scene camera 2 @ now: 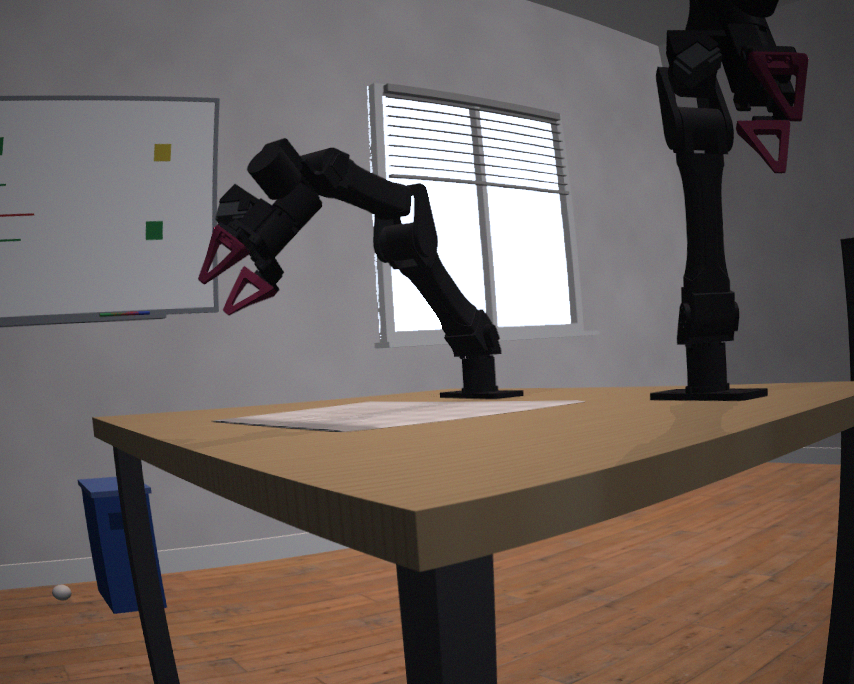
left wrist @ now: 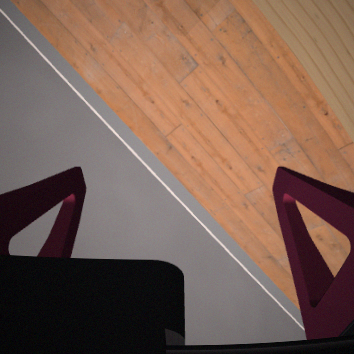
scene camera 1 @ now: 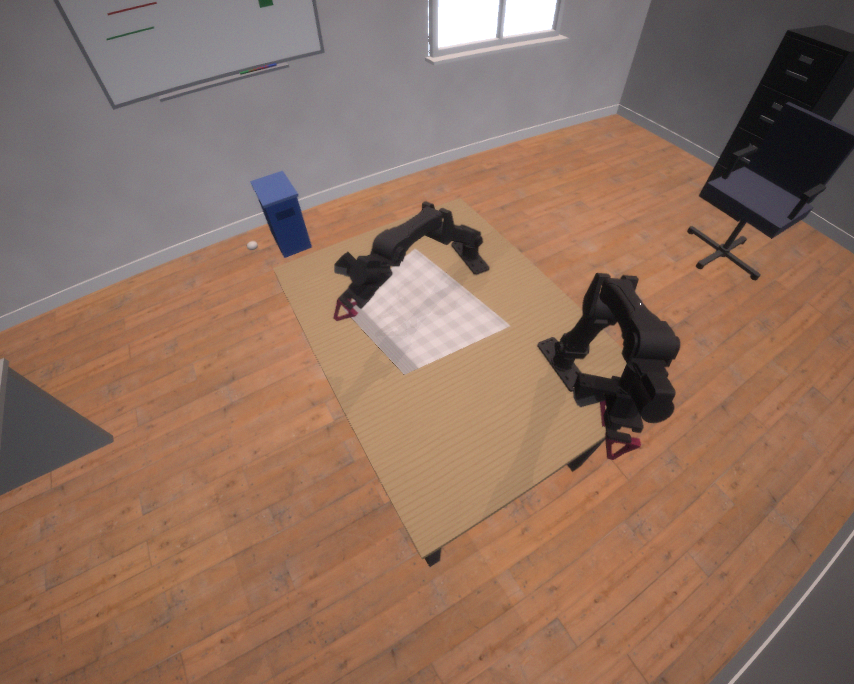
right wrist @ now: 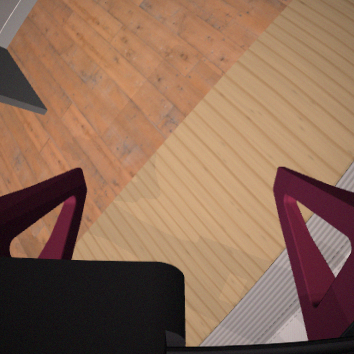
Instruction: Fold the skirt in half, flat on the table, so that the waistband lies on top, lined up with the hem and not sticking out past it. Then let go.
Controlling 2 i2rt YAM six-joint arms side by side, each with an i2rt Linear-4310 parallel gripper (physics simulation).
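Note:
The white-and-grey checked skirt lies spread out flat on the table. Its ribbed grey waistband runs along its narrow lower-left edge in scene camera 1; the wider hem edge lies opposite, toward the arm bases. My right gripper is open and empty, raised well above the table near the waistband end. My right arm hides part of the skirt's upper-left side in scene camera 1. My left gripper is open and empty, high up, away from the skirt.
The right arm's base and the left arm's base stand on the table beyond the hem side. A blue bin and an office chair stand on the floor.

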